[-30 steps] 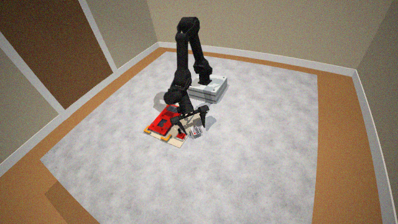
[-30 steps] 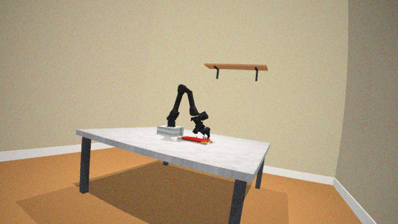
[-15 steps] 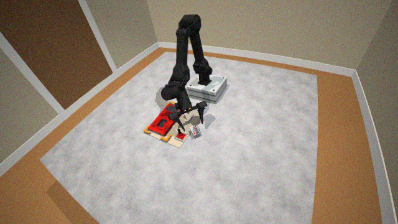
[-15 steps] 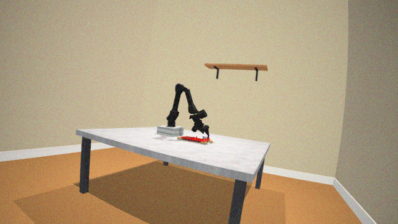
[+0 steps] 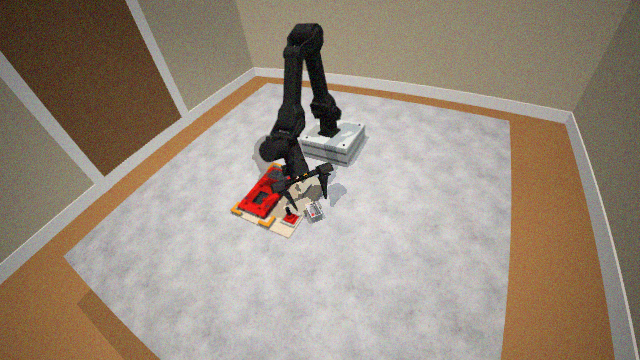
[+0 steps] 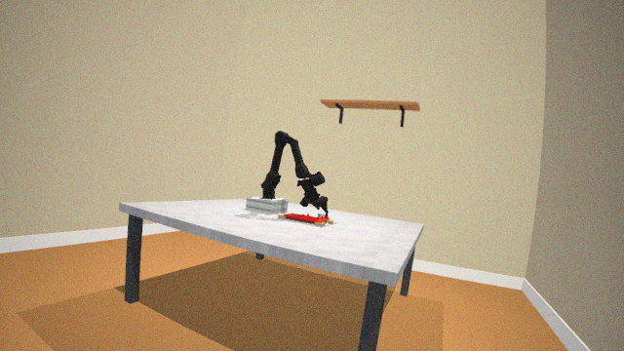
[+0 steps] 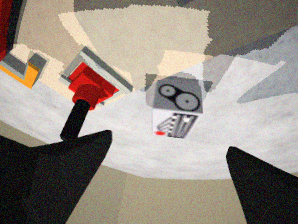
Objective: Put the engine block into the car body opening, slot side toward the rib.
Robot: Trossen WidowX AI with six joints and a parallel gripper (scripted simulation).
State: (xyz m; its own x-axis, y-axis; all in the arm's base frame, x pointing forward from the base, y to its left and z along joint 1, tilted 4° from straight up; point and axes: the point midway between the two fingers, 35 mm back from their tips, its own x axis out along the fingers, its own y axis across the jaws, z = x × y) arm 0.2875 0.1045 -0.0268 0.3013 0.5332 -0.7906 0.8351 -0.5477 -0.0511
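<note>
The grey engine block lies 3 cm below my gripper tip and 1 cm to the left of it. Also, from my gripper tip: tan base plate (15 cm to the right, 4 cm below).
</note>
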